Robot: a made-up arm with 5 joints.
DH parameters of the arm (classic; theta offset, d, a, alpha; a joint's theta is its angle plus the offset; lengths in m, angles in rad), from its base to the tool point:
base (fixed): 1.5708 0.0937 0 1.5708
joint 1: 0 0.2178 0.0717 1.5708
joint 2: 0 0.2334 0.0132 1.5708
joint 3: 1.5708 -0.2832 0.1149 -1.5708
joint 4: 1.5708 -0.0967 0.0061 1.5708
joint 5: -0.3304 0 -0.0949 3.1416
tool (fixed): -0.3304 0.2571 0 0
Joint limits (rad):
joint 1: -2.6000..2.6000
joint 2: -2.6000..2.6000
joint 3: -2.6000..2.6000
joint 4: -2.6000..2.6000
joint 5: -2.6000..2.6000
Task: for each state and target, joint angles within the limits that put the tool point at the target. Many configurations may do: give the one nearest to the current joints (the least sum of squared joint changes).
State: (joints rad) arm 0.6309 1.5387 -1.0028 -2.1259 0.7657
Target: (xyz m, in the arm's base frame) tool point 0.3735 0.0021 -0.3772
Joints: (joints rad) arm 1.2942 1.4628 -1.0696 -1.5424 0.7008
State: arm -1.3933 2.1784 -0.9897 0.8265 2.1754
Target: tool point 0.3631 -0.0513 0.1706
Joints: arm -1.6148 1.5231 -0.4402 0.6331 2.1257
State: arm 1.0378 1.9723 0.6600 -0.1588 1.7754
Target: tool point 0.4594 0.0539 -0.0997
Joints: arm 1.0222 1.5105 0.2422 0.1646 1.6387
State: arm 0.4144 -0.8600 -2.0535 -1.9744 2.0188
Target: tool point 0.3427 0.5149 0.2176
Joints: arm 0.0240 -0.9351 -2.2038 -2.4098 2.1504
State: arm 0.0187 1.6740 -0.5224 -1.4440 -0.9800
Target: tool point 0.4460 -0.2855 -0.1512
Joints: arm 0.2492 1.0546 -0.4204 -0.9349 -0.7707
